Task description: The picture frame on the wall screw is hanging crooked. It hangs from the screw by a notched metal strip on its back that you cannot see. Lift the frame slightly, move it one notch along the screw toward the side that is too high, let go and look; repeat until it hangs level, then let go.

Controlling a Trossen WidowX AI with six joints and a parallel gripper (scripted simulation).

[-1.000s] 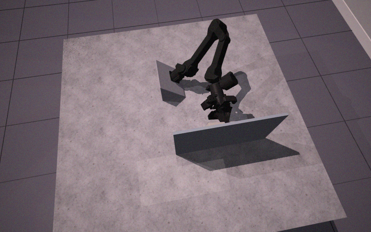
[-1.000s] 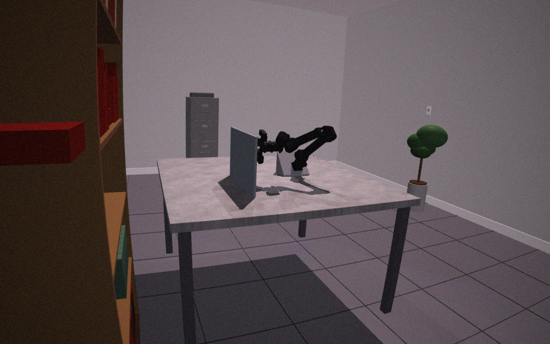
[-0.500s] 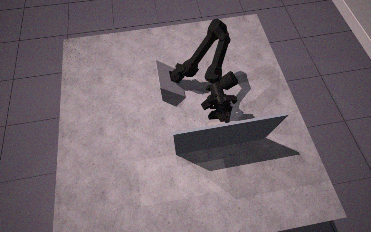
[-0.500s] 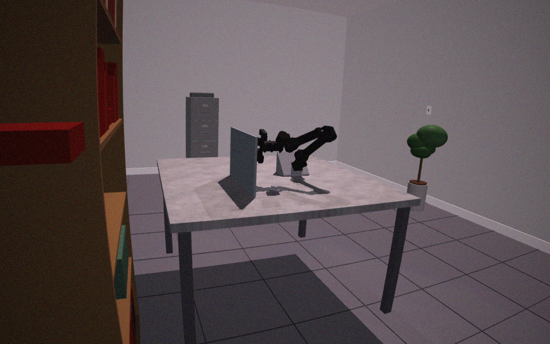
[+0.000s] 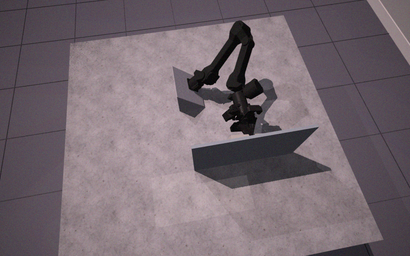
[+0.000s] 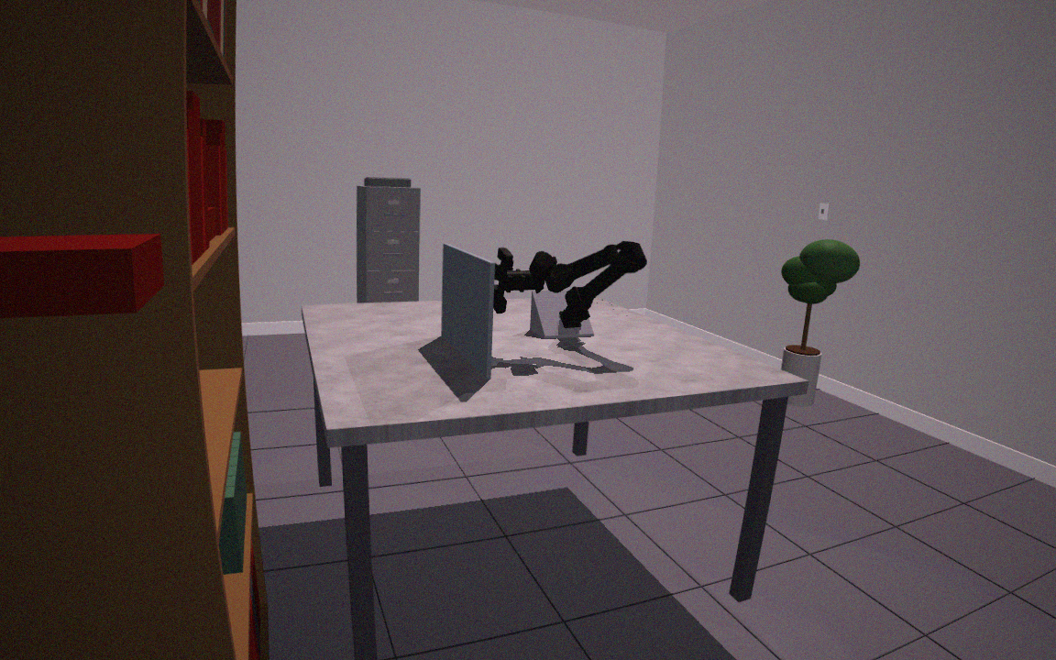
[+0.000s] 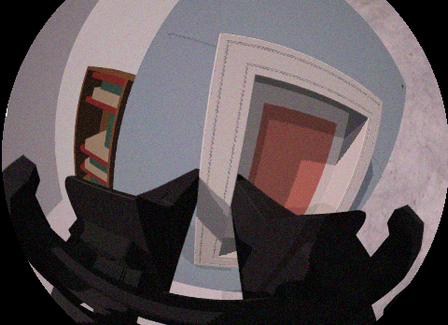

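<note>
The picture frame lies 5 cm below my gripper tip and 1 cm to the right of it. Round my gripper tip: wall panel: 6 cm below, 2 cm ahead.
</note>
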